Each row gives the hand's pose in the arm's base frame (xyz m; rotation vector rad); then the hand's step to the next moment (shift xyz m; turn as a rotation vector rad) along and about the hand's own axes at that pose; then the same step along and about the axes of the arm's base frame.
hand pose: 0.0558 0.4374 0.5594 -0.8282 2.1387 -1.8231
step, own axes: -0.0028 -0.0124 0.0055 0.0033 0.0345 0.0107
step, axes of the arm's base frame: 0.0085 -0.0040 0.0102 -0.0069 -0.0081 -0.0347
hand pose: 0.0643 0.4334 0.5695 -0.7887 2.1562 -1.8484
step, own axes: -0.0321 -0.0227 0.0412 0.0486 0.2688 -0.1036
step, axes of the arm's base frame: 0.0525 -0.0208 0.0073 -0.1616 0.0853 -0.2279
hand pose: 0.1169 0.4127 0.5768 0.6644 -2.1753 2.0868
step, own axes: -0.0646 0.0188 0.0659 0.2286 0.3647 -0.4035
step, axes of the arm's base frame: 0.0687 -0.0464 -0.0446 -0.4329 0.3259 -0.2333
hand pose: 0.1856 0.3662 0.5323 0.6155 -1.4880 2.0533
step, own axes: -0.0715 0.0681 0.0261 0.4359 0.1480 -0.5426
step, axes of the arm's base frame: 0.0114 -0.0530 -0.0865 -0.4571 0.5452 0.0129
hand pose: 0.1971 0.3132 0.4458 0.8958 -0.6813 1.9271
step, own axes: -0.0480 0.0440 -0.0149 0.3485 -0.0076 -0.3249
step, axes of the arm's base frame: -0.0265 -0.0326 -0.0520 -0.2200 0.4134 0.0882
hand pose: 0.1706 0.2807 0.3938 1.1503 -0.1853 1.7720
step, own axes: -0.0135 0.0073 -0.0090 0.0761 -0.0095 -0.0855
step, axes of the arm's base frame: -0.0103 -0.0072 -0.0126 -0.0509 0.1026 0.0086
